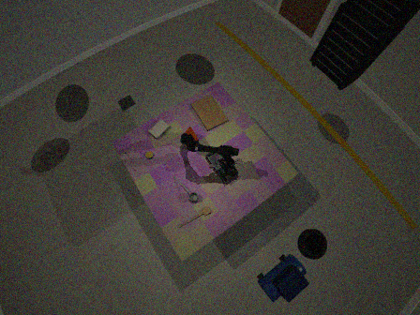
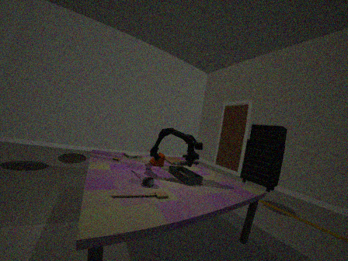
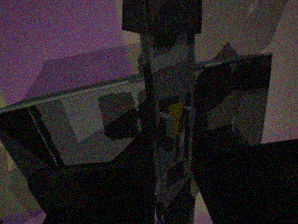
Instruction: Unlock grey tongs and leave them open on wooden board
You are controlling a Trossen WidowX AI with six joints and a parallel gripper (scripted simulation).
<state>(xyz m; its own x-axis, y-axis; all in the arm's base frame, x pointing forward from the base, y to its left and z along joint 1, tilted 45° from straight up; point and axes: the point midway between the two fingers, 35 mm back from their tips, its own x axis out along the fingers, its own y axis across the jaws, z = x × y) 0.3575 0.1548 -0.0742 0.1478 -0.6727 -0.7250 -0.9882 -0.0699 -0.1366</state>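
Now: gripper tip 2 cm to the right of the yellow lock piece and 4 cm below it. Also, from my gripper tip: white block: 64 cm behind, 37 cm to the right, 8 cm below; then wooden board: 55 cm behind, 16 cm to the left, 9 cm below; then roasting tin: 4 cm to the right, 7 cm below.
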